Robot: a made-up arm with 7 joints.
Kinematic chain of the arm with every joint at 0, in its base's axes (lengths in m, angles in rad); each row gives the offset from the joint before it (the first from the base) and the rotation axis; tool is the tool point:
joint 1: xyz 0 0 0.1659 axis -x
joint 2: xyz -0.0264 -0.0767 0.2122 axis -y
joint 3: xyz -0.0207 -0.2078 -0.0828 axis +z
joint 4: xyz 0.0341 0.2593 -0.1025 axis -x
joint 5: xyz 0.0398 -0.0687 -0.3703 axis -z
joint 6: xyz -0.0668 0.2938 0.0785 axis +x
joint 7: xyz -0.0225 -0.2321 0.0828 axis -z
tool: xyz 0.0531 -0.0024 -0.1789
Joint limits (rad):
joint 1: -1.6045..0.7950
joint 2: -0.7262..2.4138
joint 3: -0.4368..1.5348
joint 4: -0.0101..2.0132
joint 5: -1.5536..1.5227
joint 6: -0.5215..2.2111
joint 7: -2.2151..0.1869
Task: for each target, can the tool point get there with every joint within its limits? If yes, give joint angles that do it. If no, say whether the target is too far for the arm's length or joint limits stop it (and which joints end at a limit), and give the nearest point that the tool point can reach.
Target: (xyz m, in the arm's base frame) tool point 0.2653 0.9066 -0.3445
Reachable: no: joint limits stop it (at a limit: joint 1, joint 3, joint 4, joint 7) | nearest point 0.2067 0.6823 -0.2603 | short by 0.247 m
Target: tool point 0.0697 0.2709 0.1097
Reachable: yes | joints -1.0110 -0.3582 1.3066 1.4605 1.1219 1.8313 -1.0402
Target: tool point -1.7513 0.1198 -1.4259
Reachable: no: too far | nearest point -0.8031 -0.0527 -0.4744 | short by 1.354 m
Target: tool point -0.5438 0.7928 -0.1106
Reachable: no: joint limits stop it (at a limit: joint 1, joint 3, joint 4, joint 7) | nearest point -0.4656 0.6419 -0.0955 | short by 0.171 m
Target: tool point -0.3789 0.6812 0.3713
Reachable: no: joint limits stop it (at a limit: joint 1, joint 4, joint 7) | nearest point -0.3439 0.5935 0.3204 | short by 0.107 m
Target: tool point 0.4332 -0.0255 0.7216
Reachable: yes | joints 0.5005 2.0130 0.5551 0.8656 0.1585 0.3238 -0.6381
